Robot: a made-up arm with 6 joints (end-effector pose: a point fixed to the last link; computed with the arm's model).
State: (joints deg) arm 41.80 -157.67 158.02 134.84 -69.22 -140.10
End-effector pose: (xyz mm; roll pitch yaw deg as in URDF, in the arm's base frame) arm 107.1 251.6 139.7 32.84 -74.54 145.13
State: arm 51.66 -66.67 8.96 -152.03 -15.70 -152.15
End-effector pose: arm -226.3 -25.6 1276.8 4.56 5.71 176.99
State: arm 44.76 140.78 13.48 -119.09 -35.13 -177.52
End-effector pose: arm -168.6 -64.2 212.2 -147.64 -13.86 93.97
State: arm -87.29 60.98 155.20 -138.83 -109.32 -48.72
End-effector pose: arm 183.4 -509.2 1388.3 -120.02 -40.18 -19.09
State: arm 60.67 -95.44 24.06 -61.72 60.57 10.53
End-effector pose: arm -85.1 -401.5 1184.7 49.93 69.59 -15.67
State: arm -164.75 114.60 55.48 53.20 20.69 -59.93
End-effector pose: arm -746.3 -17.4 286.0 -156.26 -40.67 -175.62
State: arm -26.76 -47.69 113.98 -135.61 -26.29 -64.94
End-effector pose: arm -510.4 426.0 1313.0 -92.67 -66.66 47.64
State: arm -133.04 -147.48 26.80 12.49 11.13 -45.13
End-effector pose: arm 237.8 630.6 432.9 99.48 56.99 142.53
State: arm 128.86 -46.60 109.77 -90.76 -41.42 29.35
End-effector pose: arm 378.6 -451.3 1452.1 72.59 12.12 -8.68
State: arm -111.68 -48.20 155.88 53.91 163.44 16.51
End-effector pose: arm 54.3 665.2 695.8 -65.75 -54.63 151.86
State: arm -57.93 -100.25 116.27 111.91 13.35 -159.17
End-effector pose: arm -296.5 560.6 277.8 133.13 41.78 -130.38
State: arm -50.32 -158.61 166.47 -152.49 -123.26 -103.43
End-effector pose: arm 227.0 -6.7 5.5 10.18 20.48 70.58
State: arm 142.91 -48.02 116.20 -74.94 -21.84 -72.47
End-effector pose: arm 547.8 -345.2 1372.8 49.52 -57.85 66.26
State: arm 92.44 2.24 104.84 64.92 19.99 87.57
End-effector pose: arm 129.6 -264.4 1515.1 -25.82 -10.34 120.29
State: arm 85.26 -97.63 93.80 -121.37 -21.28 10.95
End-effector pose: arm -188.0 -860.9 828.4 112.38 -13.72 -29.80
